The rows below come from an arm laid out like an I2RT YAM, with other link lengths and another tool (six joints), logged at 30 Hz.
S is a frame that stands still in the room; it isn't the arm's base.
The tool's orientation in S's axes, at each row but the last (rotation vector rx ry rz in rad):
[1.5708, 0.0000, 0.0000]
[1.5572, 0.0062, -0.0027]
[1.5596, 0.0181, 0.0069]
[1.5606, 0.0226, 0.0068]
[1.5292, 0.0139, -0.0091]
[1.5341, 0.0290, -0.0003]
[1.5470, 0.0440, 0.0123]
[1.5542, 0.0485, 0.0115]
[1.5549, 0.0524, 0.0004]
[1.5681, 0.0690, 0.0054]
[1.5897, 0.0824, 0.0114]
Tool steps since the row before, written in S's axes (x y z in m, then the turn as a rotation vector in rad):
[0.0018, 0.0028, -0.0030, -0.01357, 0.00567, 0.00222]
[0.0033, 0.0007, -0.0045, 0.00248, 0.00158, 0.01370]
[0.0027, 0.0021, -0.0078, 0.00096, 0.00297, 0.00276]
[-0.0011, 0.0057, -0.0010, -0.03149, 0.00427, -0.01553]
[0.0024, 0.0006, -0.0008, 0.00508, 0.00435, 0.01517]
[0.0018, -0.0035, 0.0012, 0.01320, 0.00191, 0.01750]
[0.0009, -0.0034, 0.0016, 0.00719, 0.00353, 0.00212]
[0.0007, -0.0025, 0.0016, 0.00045, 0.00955, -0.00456]
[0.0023, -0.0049, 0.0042, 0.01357, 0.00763, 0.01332]
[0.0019, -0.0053, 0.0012, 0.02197, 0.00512, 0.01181]
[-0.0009, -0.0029, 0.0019, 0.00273, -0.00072, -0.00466]
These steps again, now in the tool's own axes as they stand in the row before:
[0.0018, -0.0030, -0.0028, -0.01357, 0.00222, -0.00567]
[0.0033, -0.0045, -0.0008, 0.00241, 0.01373, -0.00139]
[0.0028, -0.0078, -0.0021, 0.00099, 0.00280, -0.00292]
[-0.0010, -0.0010, -0.0057, -0.03125, -0.01580, -0.00502]
[0.0024, -0.0007, -0.0006, 0.00487, 0.01541, -0.00370]
[0.0017, 0.0011, 0.0036, 0.01290, 0.01780, -0.00102]
[0.0007, 0.0015, 0.0035, 0.00727, 0.00235, -0.00322]
[0.0006, 0.0016, 0.0026, 0.00092, -0.00439, -0.00960]
[0.0020, 0.0042, 0.0050, 0.01336, 0.01388, -0.00696]
[0.0016, 0.0013, 0.0054, 0.02169, 0.01270, -0.00406]
[-0.0012, 0.0019, 0.0028, 0.00289, -0.00452, 0.00098]

